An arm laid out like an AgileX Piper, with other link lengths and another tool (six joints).
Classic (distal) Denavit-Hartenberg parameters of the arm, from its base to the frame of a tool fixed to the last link. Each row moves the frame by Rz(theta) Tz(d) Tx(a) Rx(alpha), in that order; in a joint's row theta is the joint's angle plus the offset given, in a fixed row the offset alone. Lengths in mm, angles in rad.
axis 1: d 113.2, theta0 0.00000, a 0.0, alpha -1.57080
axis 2: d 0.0, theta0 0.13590, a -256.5, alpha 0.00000
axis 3: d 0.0, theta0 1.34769, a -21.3, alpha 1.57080
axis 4: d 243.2, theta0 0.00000, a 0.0, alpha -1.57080
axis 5: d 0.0, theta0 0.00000, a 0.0, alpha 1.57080
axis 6: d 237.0, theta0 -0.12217, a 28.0, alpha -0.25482
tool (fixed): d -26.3, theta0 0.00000, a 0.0, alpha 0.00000
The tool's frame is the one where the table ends.
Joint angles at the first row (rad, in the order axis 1, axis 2, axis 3, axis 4, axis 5, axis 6):
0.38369 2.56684 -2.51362 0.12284 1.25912 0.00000
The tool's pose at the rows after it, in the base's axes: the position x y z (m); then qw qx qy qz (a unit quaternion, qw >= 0):
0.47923 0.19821 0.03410 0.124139 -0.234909 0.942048 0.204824
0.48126 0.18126 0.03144 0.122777 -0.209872 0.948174 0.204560
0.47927 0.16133 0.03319 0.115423 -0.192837 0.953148 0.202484
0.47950 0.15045 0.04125 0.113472 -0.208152 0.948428 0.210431
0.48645 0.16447 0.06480 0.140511 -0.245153 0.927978 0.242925
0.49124 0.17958 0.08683 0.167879 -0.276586 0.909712 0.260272
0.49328 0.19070 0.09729 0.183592 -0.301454 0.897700 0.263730
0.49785 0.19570 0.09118 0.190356 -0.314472 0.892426 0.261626
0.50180 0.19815 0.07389 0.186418 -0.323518 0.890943 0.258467
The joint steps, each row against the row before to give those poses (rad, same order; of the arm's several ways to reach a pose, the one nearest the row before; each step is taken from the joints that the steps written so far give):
-0.02507 0.00767 0.02236 0.00611 -0.01098 0.01515
-0.03393 -0.02384 0.05587 0.00291 -0.02135 0.01363
-0.03723 -0.03607 0.05945 0.00354 -0.00091 -0.00591
-0.03043 -0.02186 0.01059 0.03117 0.01698 -0.06646
-0.00623 -0.01246 -0.05312 0.08301 0.00801 -0.08592
0.00975 -0.01217 -0.04674 0.04733 -0.00001 -0.05198
0.01554 -0.00593 -0.01994 0.01505 -0.01002 -0.03553
0.00765 0.01565 -0.00010 0.00301 -0.02995 -0.02738
0.00433 0.03562 0.00016 0.00001 -0.02692 -0.02564

